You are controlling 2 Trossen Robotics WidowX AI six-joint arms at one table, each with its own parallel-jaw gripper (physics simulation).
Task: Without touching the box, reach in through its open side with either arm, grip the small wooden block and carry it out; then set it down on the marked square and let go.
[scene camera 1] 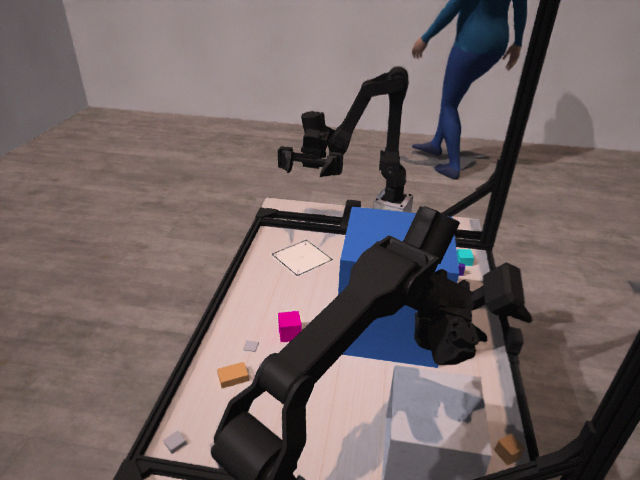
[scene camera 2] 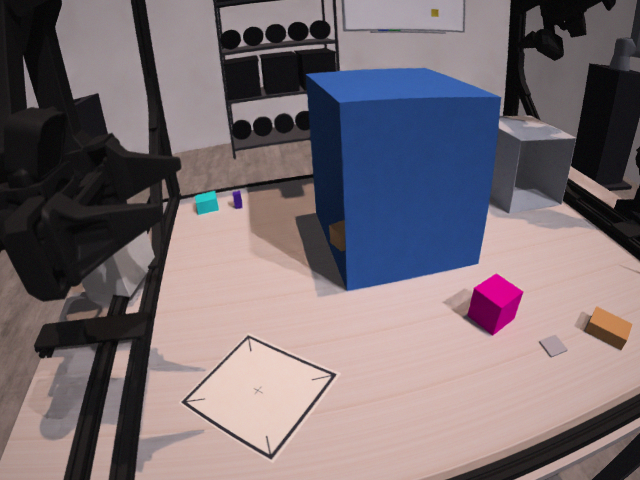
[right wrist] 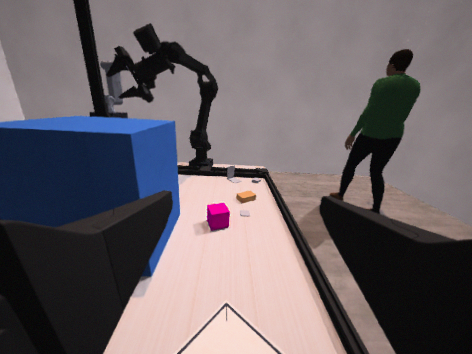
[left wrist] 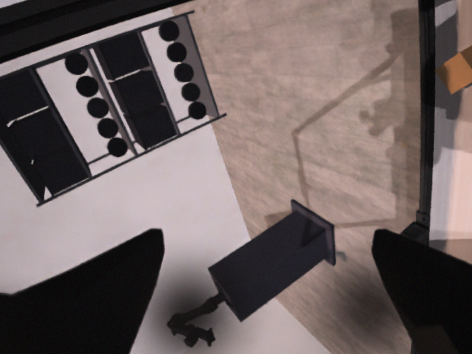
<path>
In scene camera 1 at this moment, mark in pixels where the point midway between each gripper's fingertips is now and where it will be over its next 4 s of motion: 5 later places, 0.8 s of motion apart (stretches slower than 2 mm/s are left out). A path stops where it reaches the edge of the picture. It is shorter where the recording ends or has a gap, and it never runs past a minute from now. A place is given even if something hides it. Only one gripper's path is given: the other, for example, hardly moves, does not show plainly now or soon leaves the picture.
My right gripper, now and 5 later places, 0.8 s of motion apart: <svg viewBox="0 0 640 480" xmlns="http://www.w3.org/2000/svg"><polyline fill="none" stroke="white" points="304,173 321,189 327,190 315,178 313,177 310,176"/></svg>
</path>
